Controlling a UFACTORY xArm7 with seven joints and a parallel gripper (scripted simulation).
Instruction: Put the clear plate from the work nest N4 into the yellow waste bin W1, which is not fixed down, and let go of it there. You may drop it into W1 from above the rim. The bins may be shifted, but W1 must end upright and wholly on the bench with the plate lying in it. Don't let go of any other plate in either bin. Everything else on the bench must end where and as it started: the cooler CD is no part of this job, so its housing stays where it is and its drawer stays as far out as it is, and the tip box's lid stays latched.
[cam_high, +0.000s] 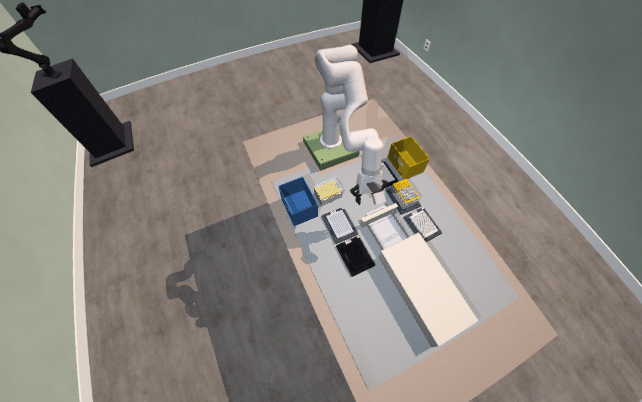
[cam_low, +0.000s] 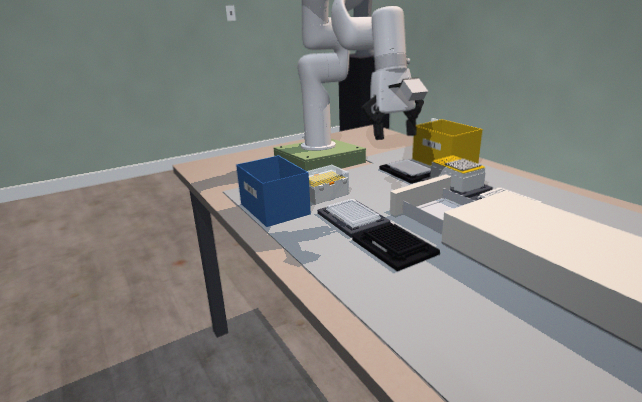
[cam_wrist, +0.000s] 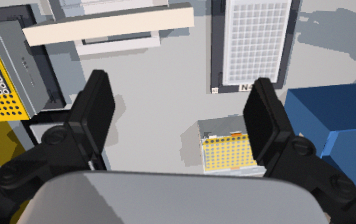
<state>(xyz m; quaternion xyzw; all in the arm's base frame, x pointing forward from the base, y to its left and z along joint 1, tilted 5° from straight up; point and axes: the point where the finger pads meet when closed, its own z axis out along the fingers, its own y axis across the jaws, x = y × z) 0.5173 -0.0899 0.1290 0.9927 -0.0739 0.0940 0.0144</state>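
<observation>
Now: hand 200 mm above the clear plate, 110 mm to the left of it and 30 mm past it. From my hand the other things lie so: black plate (190 mm below, 140 mm ahead, 120 mm to the right); then drawer (190 mm below, 120 mm ahead, 70 mm to the left); then yellow-topped tip box (250 mm to the left, 160 mm below, 30 mm behind).
</observation>
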